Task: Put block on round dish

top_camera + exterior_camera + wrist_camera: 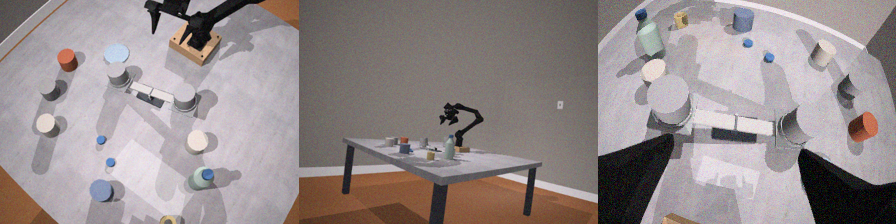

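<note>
Now: gripper tip 110 mm short of the grey block, 120 mm to the left of it and 190 mm above it. From my gripper tip the other things lie so: balance beam 100 mm ahead, 10 mm to the left, 200 mm below; grey cup 70 mm ahead, 150 mm to the left, 120 mm below; round light-blue dish 20 mm ahead, 210 mm to the right, 230 mm below.
</note>
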